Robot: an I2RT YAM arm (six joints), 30 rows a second.
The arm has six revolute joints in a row. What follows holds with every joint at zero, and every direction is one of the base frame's.
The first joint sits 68 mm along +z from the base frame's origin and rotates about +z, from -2.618 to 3.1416 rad.
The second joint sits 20 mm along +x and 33.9 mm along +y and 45.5 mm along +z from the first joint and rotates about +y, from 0 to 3.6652 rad.
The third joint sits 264 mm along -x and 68.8 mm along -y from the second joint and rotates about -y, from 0 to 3.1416 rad.
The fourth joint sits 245 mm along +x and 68.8 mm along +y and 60 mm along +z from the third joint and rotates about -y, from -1.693 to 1.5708 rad.
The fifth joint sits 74 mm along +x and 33.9 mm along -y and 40.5 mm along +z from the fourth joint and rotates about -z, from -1.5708 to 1.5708 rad.
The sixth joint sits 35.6 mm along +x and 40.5 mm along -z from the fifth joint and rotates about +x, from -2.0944 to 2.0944 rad.
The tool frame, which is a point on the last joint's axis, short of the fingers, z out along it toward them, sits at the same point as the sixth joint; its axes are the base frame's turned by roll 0, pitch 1.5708 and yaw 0 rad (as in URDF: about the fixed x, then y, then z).
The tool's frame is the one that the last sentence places.
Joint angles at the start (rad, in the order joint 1, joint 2, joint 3, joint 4, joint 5, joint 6):
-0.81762, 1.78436, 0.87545, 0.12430, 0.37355, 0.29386
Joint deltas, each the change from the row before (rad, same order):
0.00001, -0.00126, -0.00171, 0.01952, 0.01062, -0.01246
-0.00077, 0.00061, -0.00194, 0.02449, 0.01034, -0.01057
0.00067, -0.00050, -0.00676, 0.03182, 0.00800, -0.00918
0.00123, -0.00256, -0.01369, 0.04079, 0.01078, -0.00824
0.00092, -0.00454, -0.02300, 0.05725, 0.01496, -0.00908
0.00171, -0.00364, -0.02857, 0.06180, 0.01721, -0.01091
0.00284, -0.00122, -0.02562, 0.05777, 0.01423, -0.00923
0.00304, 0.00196, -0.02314, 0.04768, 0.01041, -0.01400
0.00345, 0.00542, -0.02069, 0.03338, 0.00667, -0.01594
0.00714, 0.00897, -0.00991, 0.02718, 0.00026, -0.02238
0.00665, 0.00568, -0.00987, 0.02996, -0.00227, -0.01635
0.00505, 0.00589, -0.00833, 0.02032, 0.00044, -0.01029
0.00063, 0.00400, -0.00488, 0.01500, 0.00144, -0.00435
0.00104, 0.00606, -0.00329, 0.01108, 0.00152, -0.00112
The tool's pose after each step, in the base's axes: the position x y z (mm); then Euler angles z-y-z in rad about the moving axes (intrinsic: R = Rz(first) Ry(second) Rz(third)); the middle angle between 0 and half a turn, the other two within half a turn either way. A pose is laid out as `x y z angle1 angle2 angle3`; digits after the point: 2 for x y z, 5 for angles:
230.08 -264.91 140.95 -1.32862 2.26845 -0.06433
230.49 -266.24 142.22 -1.33316 2.24586 -0.06896
230.90 -266.72 143.12 -1.33225 2.22098 -0.06807
230.63 -266.31 143.59 -1.33294 2.19174 -0.06568
229.30 -265.14 143.65 -1.33609 2.15345 -0.06122
227.30 -262.96 142.43 -1.34215 2.11645 -0.06069
225.87 -260.68 141.02 -1.34523 2.08363 -0.05831
224.52 -258.23 138.48 -1.34727 2.06136 -0.06463
223.18 -255.44 134.28 -1.34910 2.05333 -0.07973
224.50 -253.34 131.28 -1.34002 2.04615 -0.09740
225.78 -251.34 129.61 -1.32715 2.03438 -0.10434
226.43 -249.60 127.46 -1.32103 2.02903 -0.11136
226.29 -249.23 126.33 -1.32042 2.02340 -0.11292
226.39 -248.90 124.61 -1.32059 2.02153 -0.11377

